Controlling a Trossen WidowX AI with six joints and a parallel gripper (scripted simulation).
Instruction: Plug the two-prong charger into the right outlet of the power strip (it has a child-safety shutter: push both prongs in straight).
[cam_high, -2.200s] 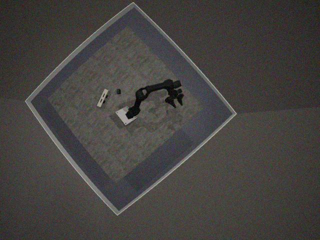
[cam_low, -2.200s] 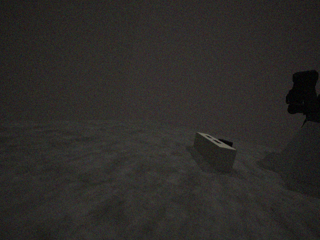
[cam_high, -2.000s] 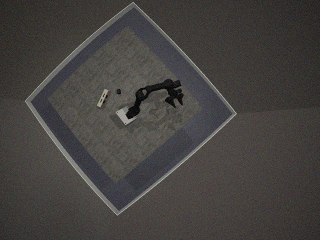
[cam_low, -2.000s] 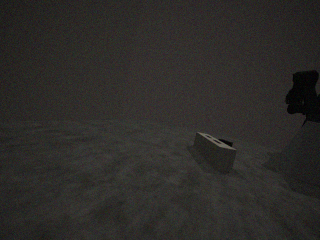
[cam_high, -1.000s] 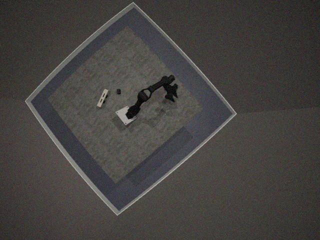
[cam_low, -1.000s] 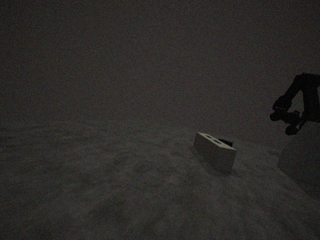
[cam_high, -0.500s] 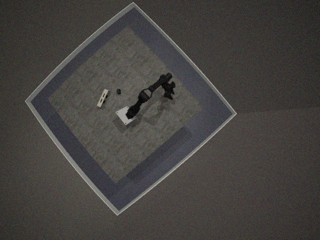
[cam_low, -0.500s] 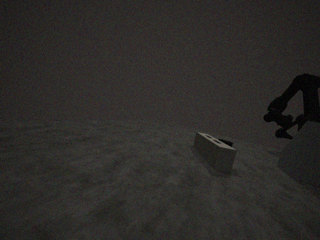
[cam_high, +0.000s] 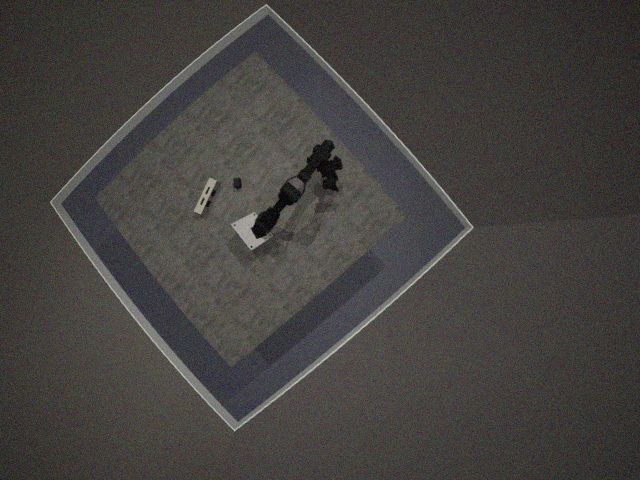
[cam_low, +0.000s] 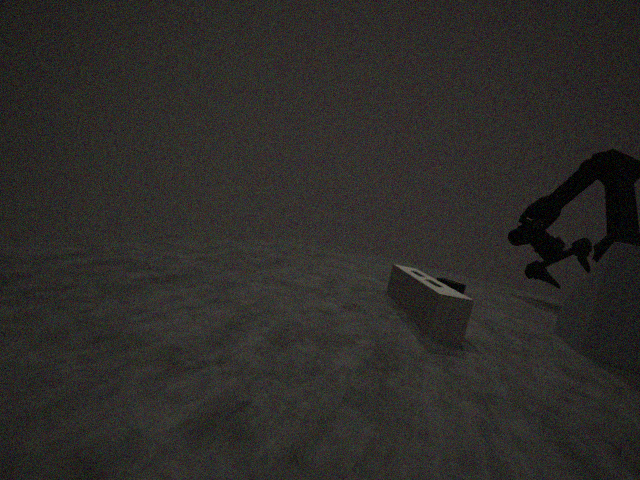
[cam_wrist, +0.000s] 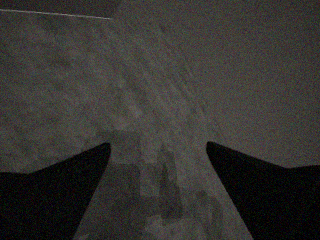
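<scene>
Right now my gripper tip is 43 cm to the right of the two-prong charger, 33 cm short of it and 6 cm above it.
</scene>
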